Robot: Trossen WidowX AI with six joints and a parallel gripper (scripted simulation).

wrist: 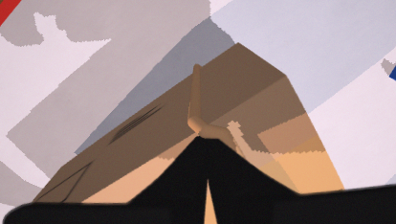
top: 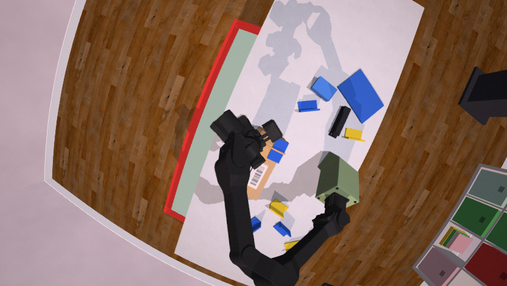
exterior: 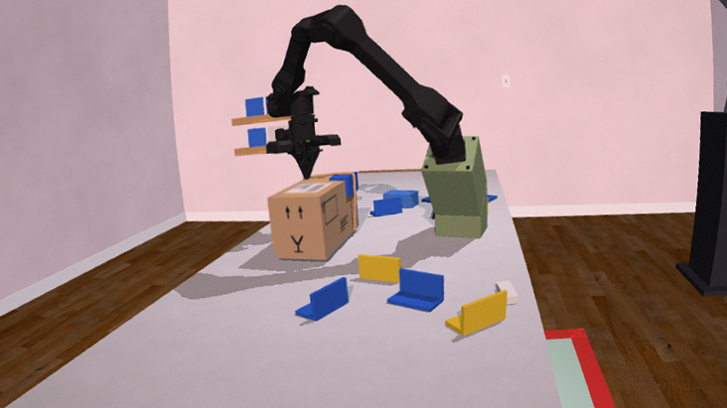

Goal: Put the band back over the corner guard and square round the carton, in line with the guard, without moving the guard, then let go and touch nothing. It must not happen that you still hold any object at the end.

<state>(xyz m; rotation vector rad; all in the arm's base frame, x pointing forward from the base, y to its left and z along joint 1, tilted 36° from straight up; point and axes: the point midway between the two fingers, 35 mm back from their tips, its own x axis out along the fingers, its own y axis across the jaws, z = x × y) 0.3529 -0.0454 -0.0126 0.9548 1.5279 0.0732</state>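
Now: hand 100 mm above the brown carton, 80 mm to the right of it and 50 mm past it. The rest, counted from my hand: black bar (290 mm behind, 220 mm to the right, 160 mm below); blue board (370 mm to the right, 330 mm behind, 170 mm below).
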